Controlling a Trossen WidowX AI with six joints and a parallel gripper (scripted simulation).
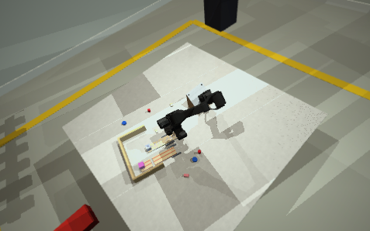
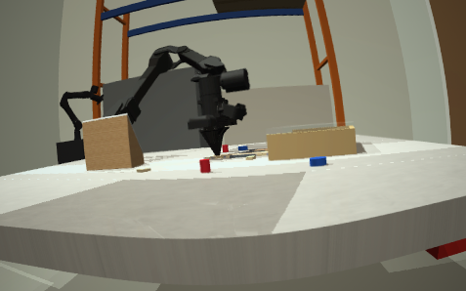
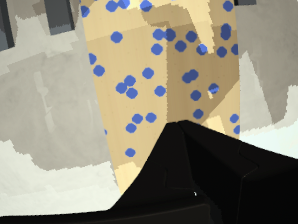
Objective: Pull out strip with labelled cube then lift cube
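The pale blue cube marked k lies 210 mm ahead of my gripper tip, 50 mm to the right of it and 20 mm above it. From my gripper tip the other things lie so: pink block 250 mm to the left, 140 mm ahead; then red-lined strip 160 mm ahead, 60 mm to the left.
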